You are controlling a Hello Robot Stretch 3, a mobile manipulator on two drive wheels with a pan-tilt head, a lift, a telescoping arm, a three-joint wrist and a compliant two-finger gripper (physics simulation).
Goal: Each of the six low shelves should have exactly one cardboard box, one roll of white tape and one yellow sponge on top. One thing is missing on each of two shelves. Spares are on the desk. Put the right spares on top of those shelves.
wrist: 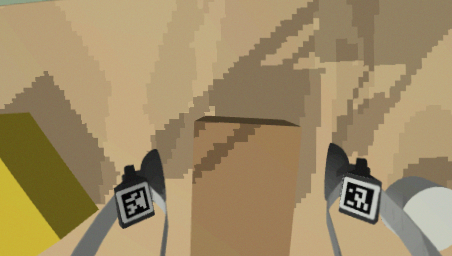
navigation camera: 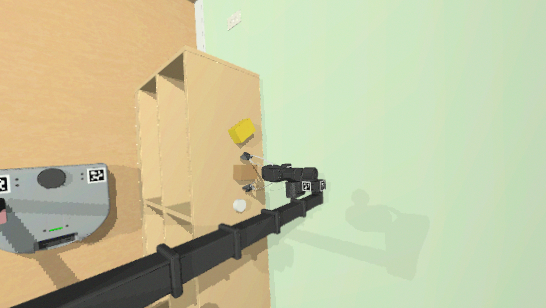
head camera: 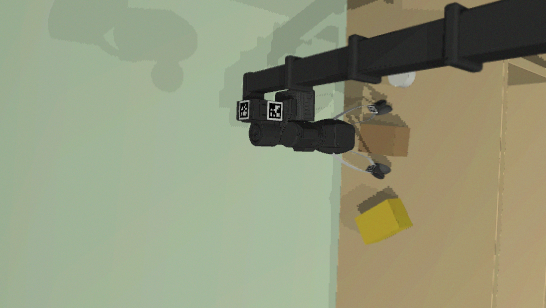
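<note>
A brown cardboard box (head camera: 397, 142) (navigation camera: 241, 173) (wrist: 242, 210) stands on the light wooden shelf top (head camera: 425, 250) (navigation camera: 215, 100) (wrist: 127, 65). My gripper (head camera: 381, 139) (navigation camera: 247, 172) (wrist: 242, 165) is open, with one finger on each side of the box and a gap between each finger and the box. A yellow sponge (head camera: 377, 222) (navigation camera: 242, 131) (wrist: 20, 210) lies at an angle on the same top, left of the gripper in the wrist view. A white tape roll (head camera: 401, 80) (navigation camera: 239, 205) (wrist: 432, 215) stands on the other side, close to the right finger in the wrist view.
The black telescoping arm (head camera: 400, 62) (navigation camera: 207, 250) reaches across the shelf top near the tape. A pale green wall (head camera: 150, 200) (navigation camera: 425, 125) runs along the shelf's back edge. The robot's grey base (navigation camera: 75, 195) stands in front of the shelf's open compartments.
</note>
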